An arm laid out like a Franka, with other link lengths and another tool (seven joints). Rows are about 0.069 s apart.
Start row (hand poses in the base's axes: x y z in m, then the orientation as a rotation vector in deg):
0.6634, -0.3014, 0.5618, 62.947, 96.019, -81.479
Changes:
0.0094, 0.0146, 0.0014, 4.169, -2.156, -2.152
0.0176, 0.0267, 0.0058, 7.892, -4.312, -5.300
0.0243, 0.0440, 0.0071, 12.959, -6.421, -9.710
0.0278, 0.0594, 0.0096, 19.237, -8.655, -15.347
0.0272, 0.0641, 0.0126, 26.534, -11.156, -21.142
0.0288, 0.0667, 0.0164, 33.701, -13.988, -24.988
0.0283, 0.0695, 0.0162, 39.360, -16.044, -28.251
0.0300, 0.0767, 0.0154, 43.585, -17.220, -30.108
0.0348, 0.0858, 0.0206, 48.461, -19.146, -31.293
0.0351, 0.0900, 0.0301, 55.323, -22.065, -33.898
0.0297, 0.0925, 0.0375, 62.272, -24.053, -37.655
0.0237, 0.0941, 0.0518, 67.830, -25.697, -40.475
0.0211, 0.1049, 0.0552, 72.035, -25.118, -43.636
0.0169, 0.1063, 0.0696, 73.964, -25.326, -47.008
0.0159, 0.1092, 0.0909, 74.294, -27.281, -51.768
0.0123, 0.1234, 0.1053, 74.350, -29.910, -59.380
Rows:
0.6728, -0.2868, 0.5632, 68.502, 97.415, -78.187
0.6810, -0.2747, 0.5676, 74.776, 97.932, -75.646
0.6877, -0.2574, 0.5689, 83.020, 98.953, -72.626
0.6912, -0.2420, 0.5714, 93.240, 100.055, -68.827
0.6906, -0.2373, 0.5744, 104.279, 101.203, -63.440
0.6922, -0.2347, 0.5782, 113.216, 102.364, -56.280
0.6917, -0.2319, 0.5780, 120.324, 102.981, -50.487
0.6934, -0.2247, 0.5772, 124.819, 103.874, -45.971
0.6982, -0.2156, 0.5824, 129.026, 104.698, -39.659
0.6985, -0.2114, 0.5919, 135.770, 104.768, -30.638
0.6931, -0.2089, 0.5993, 143.325, 104.653, -22.233
0.6871, -0.2073, 0.6136, -144.998, -101.456, 14.614
0.6845, -0.1965, 0.6170, -142.983, -97.395, 10.278
0.6803, -0.1951, 0.6314, -142.671, -93.020, 8.404
0.6793, -0.1922, 0.6527, -144.652, -86.447, 7.573
0.6757, -0.1780, 0.6671, -146.972, -76.169, 6.909

